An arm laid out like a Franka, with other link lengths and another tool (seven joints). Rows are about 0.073 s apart.
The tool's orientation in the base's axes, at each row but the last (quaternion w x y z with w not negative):
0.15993, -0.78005, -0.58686, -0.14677
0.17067, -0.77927, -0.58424, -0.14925
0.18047, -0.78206, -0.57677, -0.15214
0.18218, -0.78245, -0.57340, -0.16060
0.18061, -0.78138, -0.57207, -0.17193
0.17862, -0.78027, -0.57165, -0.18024
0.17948, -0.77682, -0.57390, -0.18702
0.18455, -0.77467, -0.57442, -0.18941
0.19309, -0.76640, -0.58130, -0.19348
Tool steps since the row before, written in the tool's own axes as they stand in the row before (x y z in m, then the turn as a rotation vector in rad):
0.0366, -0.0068, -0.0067, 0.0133, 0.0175, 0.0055
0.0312, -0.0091, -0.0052, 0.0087, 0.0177, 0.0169
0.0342, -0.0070, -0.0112, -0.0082, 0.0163, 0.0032
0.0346, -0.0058, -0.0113, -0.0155, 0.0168, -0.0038
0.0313, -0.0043, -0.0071, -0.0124, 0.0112, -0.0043
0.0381, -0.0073, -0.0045, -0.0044, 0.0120, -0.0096
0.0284, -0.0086, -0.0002, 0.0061, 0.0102, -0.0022
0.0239, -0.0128, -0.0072, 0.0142, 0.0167, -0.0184
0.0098, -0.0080, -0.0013, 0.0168, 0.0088, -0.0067
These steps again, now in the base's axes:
0.0030, 0.0307, 0.0218, 0.0206, 0.0093, -0.0008
-0.0004, 0.0269, 0.0190, 0.0200, 0.0103, -0.0130
0.0028, 0.0257, 0.0260, 0.0133, -0.0099, -0.0082
0.0040, 0.0253, 0.0265, 0.0114, -0.0194, -0.0055
0.0044, 0.0238, 0.0215, 0.0069, -0.0155, -0.0031
0.0034, 0.0314, 0.0229, 0.0095, -0.0117, 0.0054
-0.0006, 0.0257, 0.0148, 0.0112, 0.0011, 0.0043
-0.0065, 0.0195, 0.0191, 0.0183, -0.0022, 0.0219
-0.0054, 0.0093, 0.0068, 0.0122, 0.0080, 0.0138

